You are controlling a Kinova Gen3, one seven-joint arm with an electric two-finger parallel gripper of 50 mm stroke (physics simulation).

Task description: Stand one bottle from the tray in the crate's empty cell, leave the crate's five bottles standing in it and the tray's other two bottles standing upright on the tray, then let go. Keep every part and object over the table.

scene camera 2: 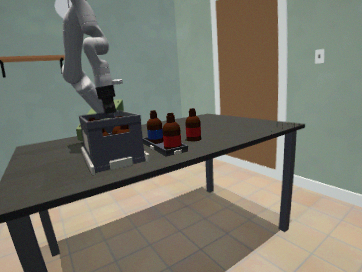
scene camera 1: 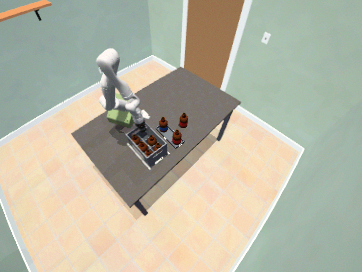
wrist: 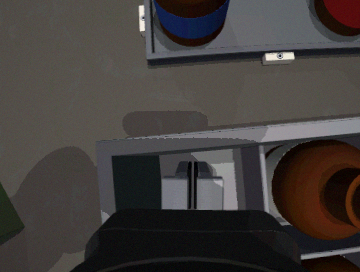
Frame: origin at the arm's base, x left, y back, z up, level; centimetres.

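Seen in the pictures: gripper, fingertip midpoint: (scene camera 1: 146,131) (wrist: 192,177).
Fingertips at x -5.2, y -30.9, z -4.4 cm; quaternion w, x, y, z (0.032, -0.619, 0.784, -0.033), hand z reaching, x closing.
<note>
A point is followed by its place in that frame.
The grey crate (scene camera 1: 158,156) @(x -14.8, y -53.0, z -7.6 cm) (scene camera 2: 117,150) @(x -15.7, y -52.9, z -9.5 cm) (wrist: 300,129) @(x -3.8, y -36.3, z 1.8 cm) stands on the table with several brown bottles in its cells; one bottle (scene camera 1: 152,141) @(x -9.6, y -42.1, z -3.5 cm) (wrist: 305,187) @(x -7.4, y -37.9, z -3.8 cm) is beside the empty corner cell (wrist: 227,172) @(x -6.3, y -34.2, z -14.9 cm). My gripper (scene camera 1: 142,128) @(x -5.2, y -30.9, z -4.4 cm) (scene camera 2: 111,111) (wrist: 192,177) @(x -5.2, y -30.9, z -4.4 cm) is shut with nothing between its fingers, pointing down at that cell's mouth. The tray (scene camera 1: 170,134) @(x 10.7, y -43.1, z -15.2 cm) (scene camera 2: 163,148) @(x 3.2, y -53.3, z -13.2 cm) (wrist: 260,30) @(x 7.8, y -41.5, z -15.2 cm) bears a blue-labelled bottle (scene camera 1: 163,125) @(x 8.8, y -37.0, z -5.4 cm) (scene camera 2: 154,131) @(x 9.1, y -37.6, z -9.2 cm) (wrist: 192,25) @(x 7.6, y -33.8, z -10.0 cm) and a red-labelled bottle (scene camera 1: 176,138) @(x 5.7, y -53.8, z -5.5 cm) (scene camera 2: 171,134) @(x 6.5, y -54.9, z -7.8 cm) (wrist: 345,12) @(x 6.4, y -49.1, z -11.3 cm), both upright. Another red-labelled bottle (scene camera 1: 184,120) @(x 24.8, y -47.1, z -5.4 cm) (scene camera 2: 193,128) @(x 24.7, y -47.6, z -9.4 cm) stands upright on the table beside the tray.
A green block (scene camera 1: 120,118) @(x -9.3, y -1.1, z -7.4 cm) (scene camera 2: 120,105) @(x 7.3, y -5.0, z 2.5 cm) (wrist: 7,217) @(x -6.1, y -10.0, z -13.8 cm) stands near the arm's base, behind the crate. The crate and tray lie close together, with a narrow strip of dark table (scene camera 1: 192,95) @(x 65.3, y -27.1, z -15.8 cm) (scene camera 2: 235,127) @(x 62.0, y -43.7, z -15.7 cm) (wrist: 75,75) @(x 7.9, y -20.2, z -15.7 cm) between them. The crate's walls and dividers surround the empty cell.
</note>
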